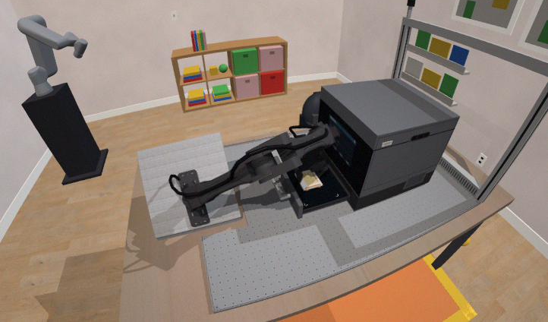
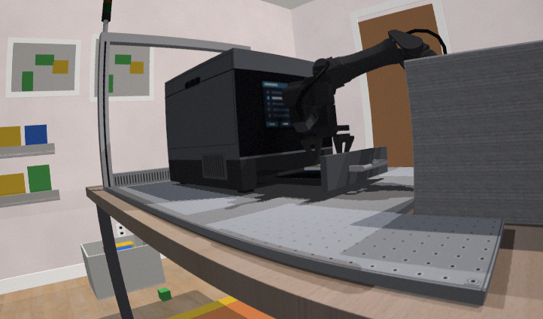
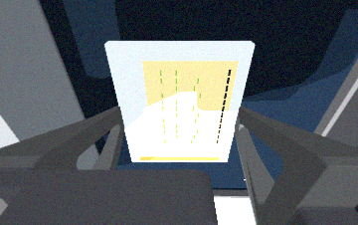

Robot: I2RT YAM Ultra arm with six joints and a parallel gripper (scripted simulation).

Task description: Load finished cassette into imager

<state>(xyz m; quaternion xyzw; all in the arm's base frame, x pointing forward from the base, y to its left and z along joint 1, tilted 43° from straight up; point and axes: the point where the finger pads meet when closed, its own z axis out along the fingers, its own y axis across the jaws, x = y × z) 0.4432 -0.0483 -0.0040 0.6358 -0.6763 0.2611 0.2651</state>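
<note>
The finished cassette lies right at my hand. The rest, counted from my hand: drawer (2 cm below, 2 cm ahead); then metal frame post (74 cm ahead, 34 cm to the left, 22 cm above).
</note>
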